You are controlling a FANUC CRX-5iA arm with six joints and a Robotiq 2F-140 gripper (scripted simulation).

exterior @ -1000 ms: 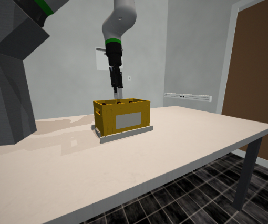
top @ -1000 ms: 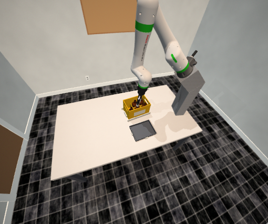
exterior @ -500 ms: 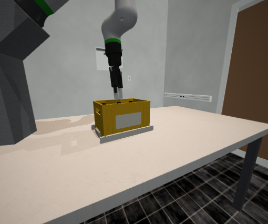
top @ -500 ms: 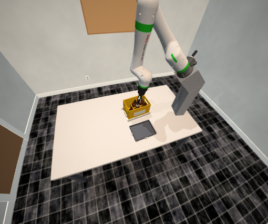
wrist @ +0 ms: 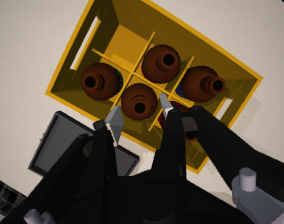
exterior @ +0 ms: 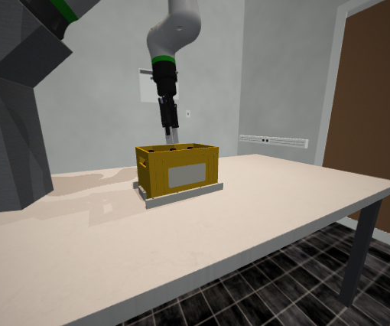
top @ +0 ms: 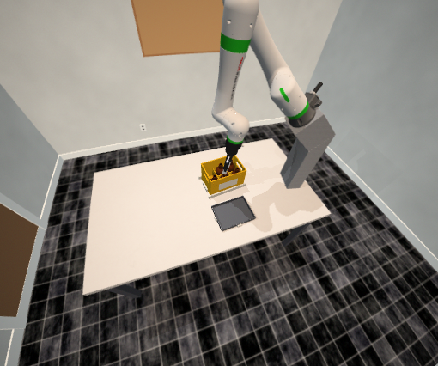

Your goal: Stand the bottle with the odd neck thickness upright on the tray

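Right now my hand is 130 mm above the brown bottle. Also, from my hand: crate 10 mm behind, 40 mm to the right, 130 mm below; dark grey tray 100 mm ahead, 210 mm to the left, 200 mm below.
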